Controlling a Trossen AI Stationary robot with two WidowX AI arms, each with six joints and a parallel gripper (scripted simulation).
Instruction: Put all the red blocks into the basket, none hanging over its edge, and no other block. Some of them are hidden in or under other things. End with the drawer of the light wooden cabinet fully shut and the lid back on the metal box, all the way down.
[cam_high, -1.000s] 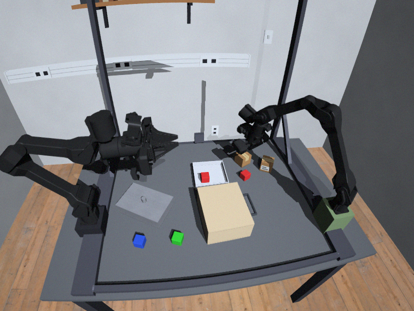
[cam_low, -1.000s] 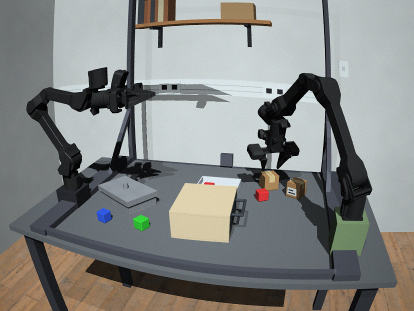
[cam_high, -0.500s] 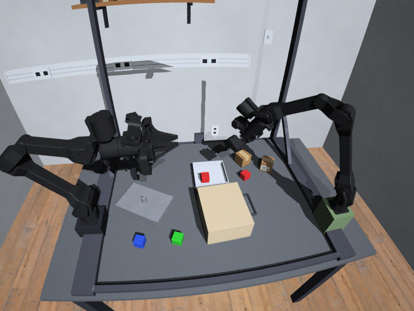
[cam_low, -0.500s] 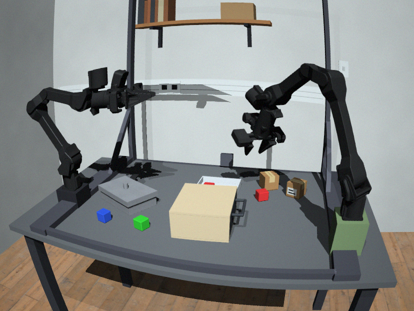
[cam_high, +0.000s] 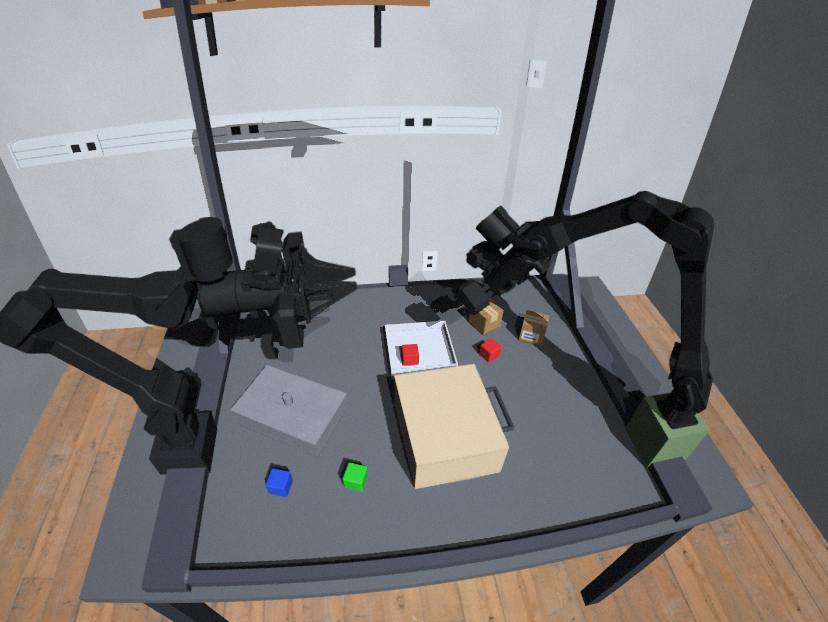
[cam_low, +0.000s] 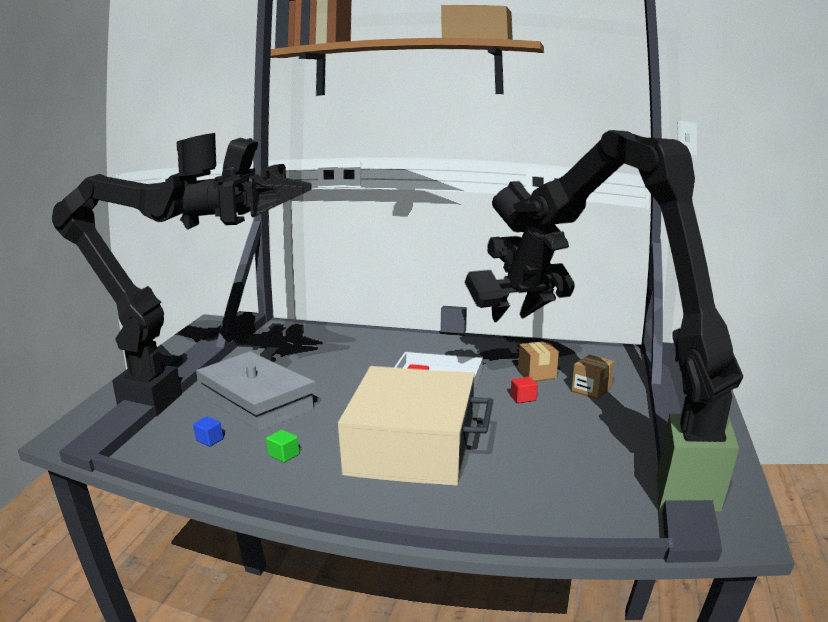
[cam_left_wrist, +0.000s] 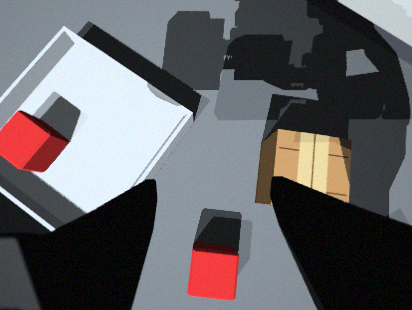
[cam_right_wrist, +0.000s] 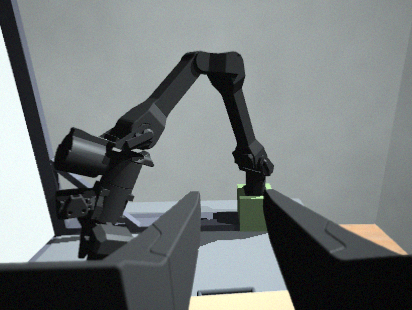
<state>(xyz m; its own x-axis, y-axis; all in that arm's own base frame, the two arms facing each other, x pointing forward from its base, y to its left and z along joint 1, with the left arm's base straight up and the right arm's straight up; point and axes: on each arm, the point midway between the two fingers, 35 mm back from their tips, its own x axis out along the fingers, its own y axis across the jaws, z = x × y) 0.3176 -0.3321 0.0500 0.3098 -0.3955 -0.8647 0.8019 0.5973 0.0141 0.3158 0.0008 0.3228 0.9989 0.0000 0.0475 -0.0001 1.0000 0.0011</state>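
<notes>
The white basket lies 2 cm ahead of my left hand, 13 cm to the right of it and 14 cm below it. Also, from my left hand: grey lid (21 cm ahead, 39 cm to the right, 11 cm below); then drawer (25 cm ahead, 7 cm to the right, 12 cm below); then light wooden cabinet (25 cm ahead, 10 cm to the right, 11 cm below).
</notes>
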